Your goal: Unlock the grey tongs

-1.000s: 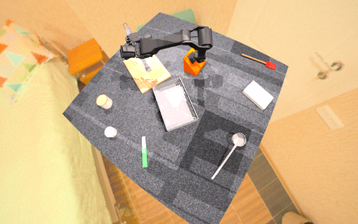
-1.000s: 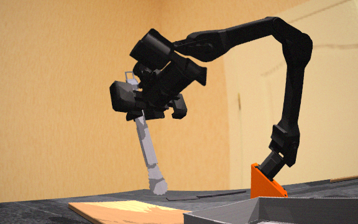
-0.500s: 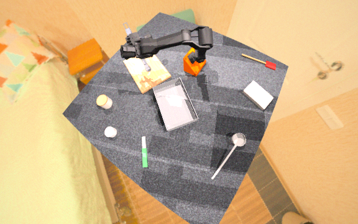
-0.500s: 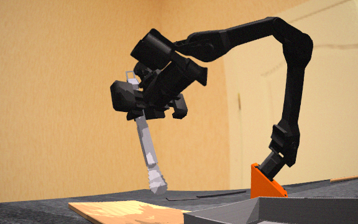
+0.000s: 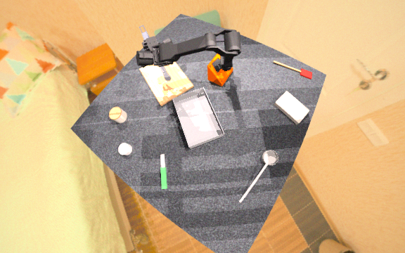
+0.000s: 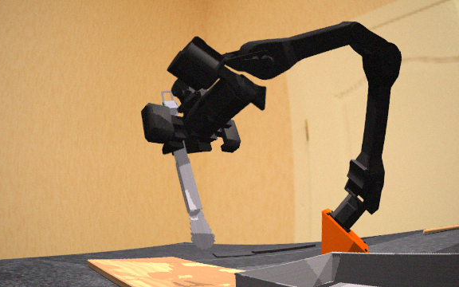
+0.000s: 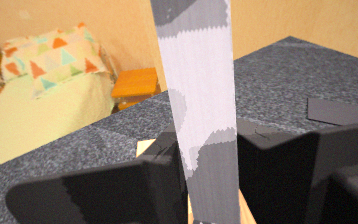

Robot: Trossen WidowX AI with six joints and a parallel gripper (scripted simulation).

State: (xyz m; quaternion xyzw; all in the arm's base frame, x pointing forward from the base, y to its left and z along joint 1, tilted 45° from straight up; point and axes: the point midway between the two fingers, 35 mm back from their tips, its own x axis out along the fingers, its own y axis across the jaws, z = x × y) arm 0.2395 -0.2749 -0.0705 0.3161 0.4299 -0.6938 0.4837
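Right now the wooden board is 24 cm below my gripper tip. From my gripper tip the other things lie so: tongs arm 5 cm to the left, 4 cm below, 2 cm ahead; grey roasting tin 37 cm to the left, 22 cm below, 10 cm ahead; wooden-lidded jar 38 cm ahead, 21 cm below, 4 cm to the right.
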